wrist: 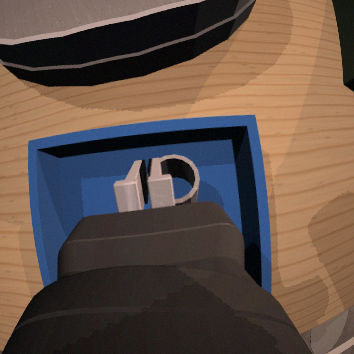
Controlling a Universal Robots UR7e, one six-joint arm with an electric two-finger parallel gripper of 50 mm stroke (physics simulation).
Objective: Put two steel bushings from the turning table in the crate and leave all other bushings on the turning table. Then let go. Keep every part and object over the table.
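Places are measured from the arm's base along level axes (x left, y back, z up), in millimetres.
Pixels of known places: gripper, between the fingertips: (148,173).
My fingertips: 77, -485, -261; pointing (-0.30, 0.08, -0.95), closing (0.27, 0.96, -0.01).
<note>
For each thing: its top centre in the pictures, then the offset to it from my fingertips, as dx, dy, dz. "pt": a spot on its surface instead. Level surfaces: height alone.
- steel bushing, centre of its top: (174,185) +16, +14, +10
- blue crate, centre of its top: (143,224) +33, -17, +7
- turning table, a spot on its surface: (90,20) pt -158, +2, +10
- wooden table, height of its surface: dz -43
A steel bushing (195,182), a ring with a dark inside, shows at the right of the fingers. My gripper (148,173) is shut on the bushing's wall, with one finger inside the ring's outline and one outside it. The gripper and the bushing are over the inside of the blue crate (145,129). The bushing's height above the crate floor cannot be told. The near part of the crate is hidden by the gripper body. Part of the turning table (90,20), a grey disc with a dark side, shows at the top left; no bushing shows on that part.
The wooden table (310,165) lies around the crate. A dark object (347,40) stands at the top right edge of the view. The table's edge shows at the bottom right. Shadows fall on the wood to the right of the crate.
</note>
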